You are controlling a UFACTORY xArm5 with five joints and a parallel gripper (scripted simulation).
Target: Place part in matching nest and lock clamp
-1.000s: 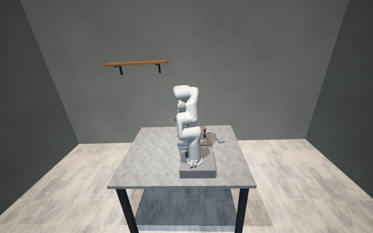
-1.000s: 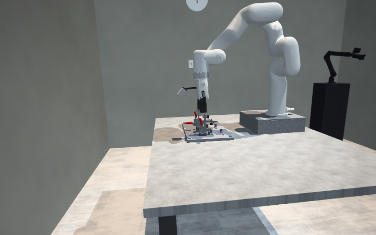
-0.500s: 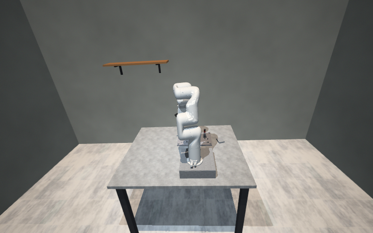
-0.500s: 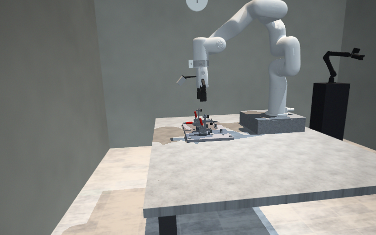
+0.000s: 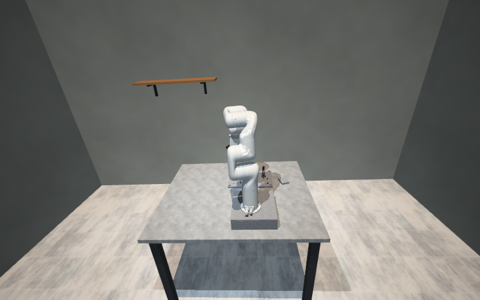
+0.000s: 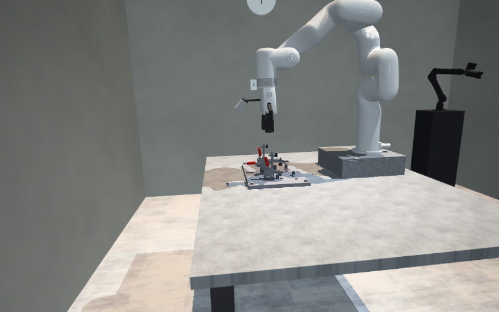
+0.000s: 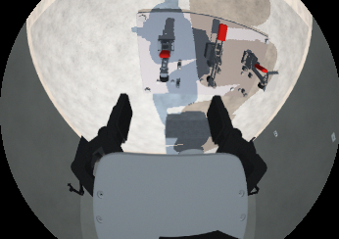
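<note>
My gripper is now 37 cm to the left of the grey block part, 21 cm above it and 2 cm past it. Also, from my hand: grey fixture plate 21 cm below, 10 cm to the right, 2 cm behind.
</note>
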